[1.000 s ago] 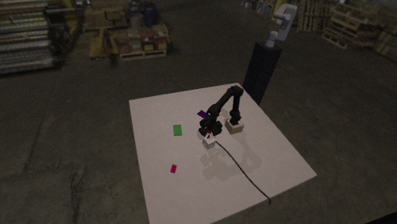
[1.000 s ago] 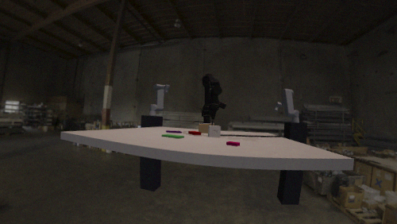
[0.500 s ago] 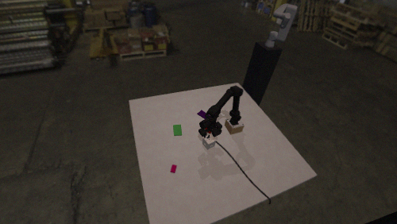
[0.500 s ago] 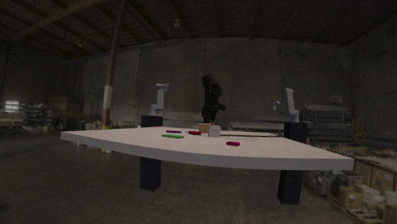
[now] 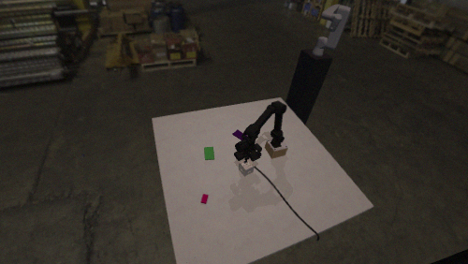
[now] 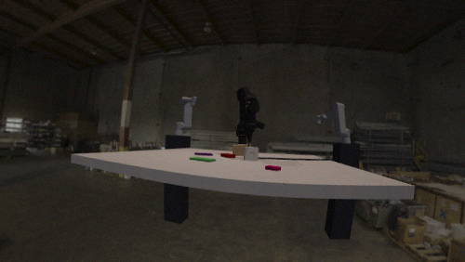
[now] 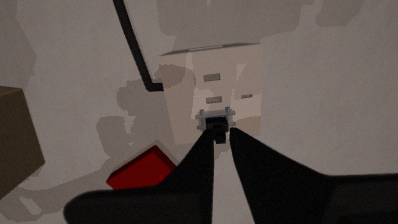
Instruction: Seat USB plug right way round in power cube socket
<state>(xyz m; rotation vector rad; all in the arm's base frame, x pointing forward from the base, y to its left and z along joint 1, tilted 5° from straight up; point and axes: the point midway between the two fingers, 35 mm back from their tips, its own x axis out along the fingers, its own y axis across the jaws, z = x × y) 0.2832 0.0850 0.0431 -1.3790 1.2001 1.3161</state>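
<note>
My gripper tip is now 2 cm above the USB plug. Also, from my gripper tip: green block: 20 cm ahead, 21 cm to the right, 10 cm below; then red block: 8 cm behind, 14 cm to the right, 10 cm below; then socket: 1 cm to the right, 4 cm below.
</note>
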